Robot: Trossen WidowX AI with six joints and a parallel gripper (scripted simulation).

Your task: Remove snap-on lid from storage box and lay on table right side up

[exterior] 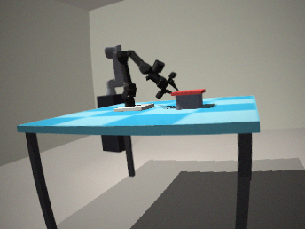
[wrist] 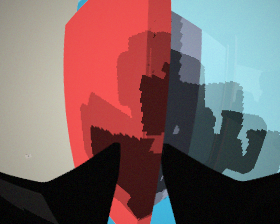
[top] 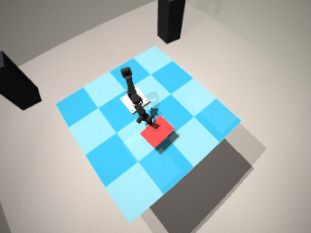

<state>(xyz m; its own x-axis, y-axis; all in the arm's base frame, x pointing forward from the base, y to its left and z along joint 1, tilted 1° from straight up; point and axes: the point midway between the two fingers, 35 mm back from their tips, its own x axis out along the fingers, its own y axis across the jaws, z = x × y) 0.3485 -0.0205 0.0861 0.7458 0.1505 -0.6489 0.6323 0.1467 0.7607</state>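
The red lid is 7 cm ahead of my gripper tip and 1 cm to the left of it. Round my gripper tip: grey storage box (7 cm ahead, 1 cm to the left, 4 cm below).
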